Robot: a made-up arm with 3 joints. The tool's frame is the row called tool. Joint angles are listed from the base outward.
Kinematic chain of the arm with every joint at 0, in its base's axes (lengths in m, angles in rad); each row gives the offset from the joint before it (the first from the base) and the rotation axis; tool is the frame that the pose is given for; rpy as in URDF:
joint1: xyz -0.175 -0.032 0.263 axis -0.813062 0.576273 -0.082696
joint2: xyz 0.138 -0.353 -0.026 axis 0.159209 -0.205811 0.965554
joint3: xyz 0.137 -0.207 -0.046 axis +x
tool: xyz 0.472 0.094 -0.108 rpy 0 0 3.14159
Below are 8 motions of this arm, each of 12 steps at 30 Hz.
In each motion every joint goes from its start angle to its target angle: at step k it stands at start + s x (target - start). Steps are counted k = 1, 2, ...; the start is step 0. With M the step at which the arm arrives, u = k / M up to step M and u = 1 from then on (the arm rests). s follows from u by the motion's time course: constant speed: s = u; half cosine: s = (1 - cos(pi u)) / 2; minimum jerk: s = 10 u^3 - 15 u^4 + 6 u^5.
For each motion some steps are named. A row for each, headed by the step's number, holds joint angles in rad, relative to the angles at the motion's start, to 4 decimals.
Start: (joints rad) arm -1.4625 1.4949 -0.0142
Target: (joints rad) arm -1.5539 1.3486 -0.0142
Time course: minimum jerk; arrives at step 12
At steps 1, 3, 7, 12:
1: -0.0005 -0.0007 0.0000
3: -0.0095 -0.0151 0.0000
7: -0.0597 -0.0956 0.0000
12: -0.0914 -0.1463 0.0000

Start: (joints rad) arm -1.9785 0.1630 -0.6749
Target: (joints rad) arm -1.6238 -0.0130 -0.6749
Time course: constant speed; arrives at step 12
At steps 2, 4, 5, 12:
2: 0.0591 -0.0293 0.0000
4: 0.1182 -0.0587 0.0000
5: 0.1478 -0.0733 0.0000
12: 0.3547 -0.1760 0.0000

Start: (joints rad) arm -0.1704 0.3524 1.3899
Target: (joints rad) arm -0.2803 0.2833 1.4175
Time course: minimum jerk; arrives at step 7
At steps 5, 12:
5: -0.0940 -0.0591 0.0236
12: -0.1099 -0.0691 0.0276

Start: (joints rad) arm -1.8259 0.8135 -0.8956
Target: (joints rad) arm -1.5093 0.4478 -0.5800
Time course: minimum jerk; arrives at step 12
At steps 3, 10, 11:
3: 0.0328 -0.0379 0.0327
10: 0.3054 -0.3527 0.3044
11: 0.3150 -0.3638 0.3140

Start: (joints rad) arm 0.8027 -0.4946 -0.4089
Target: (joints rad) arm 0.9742 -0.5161 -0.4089
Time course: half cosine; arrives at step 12
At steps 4, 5, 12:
4: 0.0429 -0.0054 0.0000
5: 0.0636 -0.0080 0.0000
12: 0.1715 -0.0215 0.0000

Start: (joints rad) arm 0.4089 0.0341 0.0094
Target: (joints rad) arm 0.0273 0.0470 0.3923
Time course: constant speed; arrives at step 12
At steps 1, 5, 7, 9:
1: -0.0318 0.0011 0.0319
5: -0.1590 0.0054 0.1595
7: -0.2226 0.0075 0.2234
9: -0.2862 0.0097 0.2872

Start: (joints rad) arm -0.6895 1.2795 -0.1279
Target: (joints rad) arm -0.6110 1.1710 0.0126
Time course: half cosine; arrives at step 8
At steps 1, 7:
1: 0.0030 -0.0041 0.0053
7: 0.0755 -0.1044 0.1352

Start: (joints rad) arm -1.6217 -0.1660 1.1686
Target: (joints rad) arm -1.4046 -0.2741 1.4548
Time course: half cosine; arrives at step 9
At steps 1, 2, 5, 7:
1: 0.0065 -0.0033 0.0086
2: 0.0254 -0.0126 0.0335
5: 0.1274 -0.0634 0.1679
7: 0.1917 -0.0955 0.2527

